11 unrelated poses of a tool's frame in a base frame.
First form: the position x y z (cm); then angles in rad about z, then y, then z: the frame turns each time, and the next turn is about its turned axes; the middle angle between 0 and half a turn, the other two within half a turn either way.
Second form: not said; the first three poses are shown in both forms.
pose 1, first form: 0.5 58.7 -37.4 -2.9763 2.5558 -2.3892
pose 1, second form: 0.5 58.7 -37.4 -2.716 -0.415 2.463
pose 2, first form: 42.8 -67.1 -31.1 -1.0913 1.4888 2.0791
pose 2, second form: 42.8 -67.1 -31.1 1.477 -0.506 0.525
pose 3, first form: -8.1 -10.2 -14.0 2.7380 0.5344 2.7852
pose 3, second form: -8.1 -10.2 -14.0 0.204 -0.498 -0.812
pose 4, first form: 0.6 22.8 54.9 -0.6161 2.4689 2.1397
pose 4, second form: 0.6 22.8 54.9 2.550 -0.342 0.491
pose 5, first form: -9.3 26.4 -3.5 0.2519 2.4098 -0.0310
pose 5, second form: -9.3 26.4 -3.5 -3.114 0.731 -2.848
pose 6, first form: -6.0 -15.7 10.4 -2.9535 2.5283 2.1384
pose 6, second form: -6.0 -15.7 10.4 2.606 -0.315 -1.863
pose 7, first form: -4.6 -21.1 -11.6 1.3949 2.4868 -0.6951
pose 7, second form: -4.6 -21.1 -11.6 -2.685 0.487 -0.936
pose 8, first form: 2.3 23.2 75.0 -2.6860 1.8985 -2.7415
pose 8, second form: 2.3 23.2 75.0 -2.288 -1.059 2.677
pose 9, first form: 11.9 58.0 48.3 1.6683 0.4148 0.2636
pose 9, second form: 11.9 58.0 48.3 0.114 0.400 1.955
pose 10, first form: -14.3 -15.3 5.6 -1.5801 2.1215 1.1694
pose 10, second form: -14.3 -15.3 5.6 2.159 0.339 0.209
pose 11, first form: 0.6 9.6 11.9 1.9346 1.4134 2.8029
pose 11, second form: 0.6 9.6 11.9 1.125 -1.199 -2.359
